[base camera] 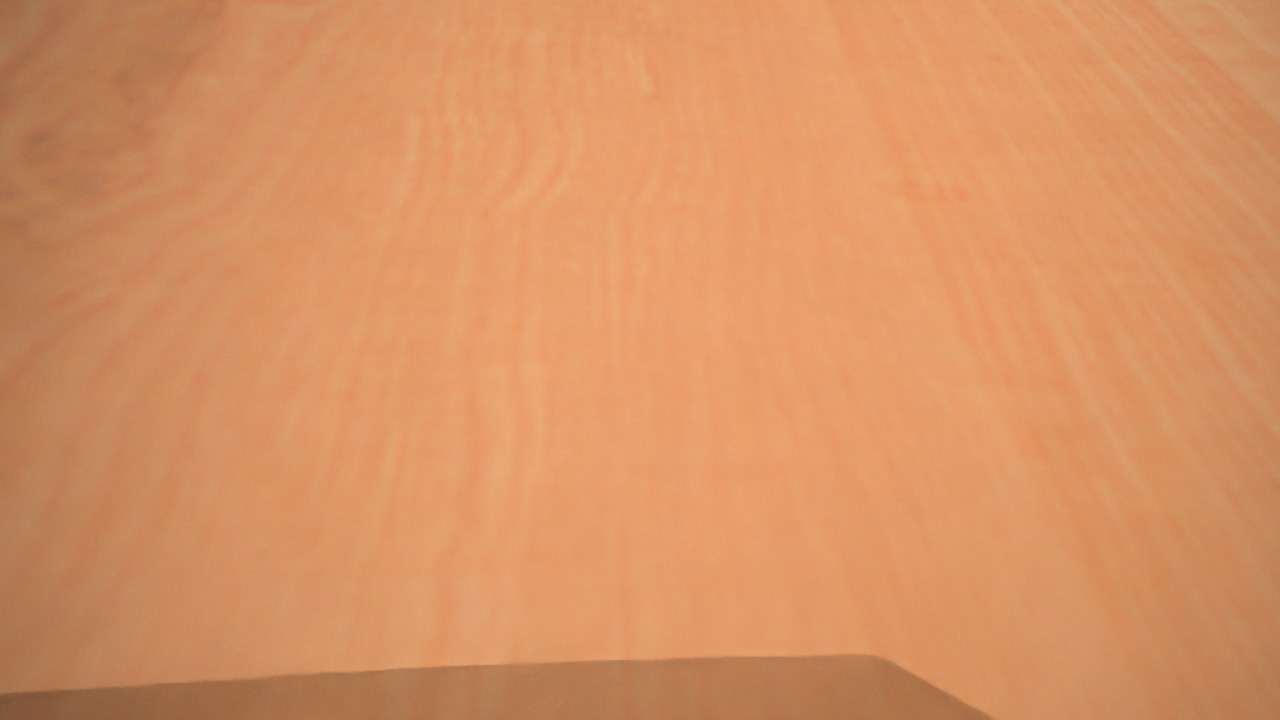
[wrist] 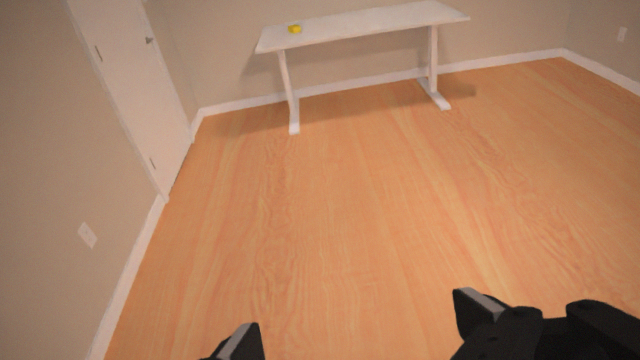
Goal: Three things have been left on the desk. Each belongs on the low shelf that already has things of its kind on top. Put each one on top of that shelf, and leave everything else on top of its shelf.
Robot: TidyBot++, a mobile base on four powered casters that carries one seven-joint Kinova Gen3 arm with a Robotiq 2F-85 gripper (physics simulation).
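Frame: origin at the arm's base, x down, y right, z back, level; metres.
Seen in the pictures: gripper, fingertip midpoint: (wrist: 358, 328).
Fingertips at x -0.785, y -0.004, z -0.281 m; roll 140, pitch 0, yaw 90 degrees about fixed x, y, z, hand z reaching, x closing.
A point is followed by its place in that frame.
A white desk (wrist: 360, 24) @(x -0.323, y 0.417, z -2.863 m) with two legs stands against the far wall in the wrist view, at the top. A small yellow thing (wrist: 294, 29) @(x -0.352, y -0.074, z -2.953 m) lies on the desk top near its left end; it is too small to tell its exact shape. My gripper (wrist: 358, 328) @(x -0.785, y -0.004, z -0.281 m) is open and empty, high above the floor and far from the desk. Its two fingers show at the bottom of the wrist view. The low shelves do not show in either view.
A white door (wrist: 125, 65) @(x -0.482, y -1.142, z -2.362 m) stands in the left wall, left of the desk. A white baseboard (wrist: 500, 61) @(x 0.359, y 1.897, z -3.418 m) runs along the walls. Wooden floor (wrist: 345, 200) @(x 0.396, y 0.062, z -1.763 m) (base camera: 640, 313) @(x 0.397, y 0.044, z -0.431 m) lies between me and the desk. A shadow (base camera: 537, 689) @(x 0.397, y -0.011, z -0.207 m) falls across the floor at the bottom of the base view.
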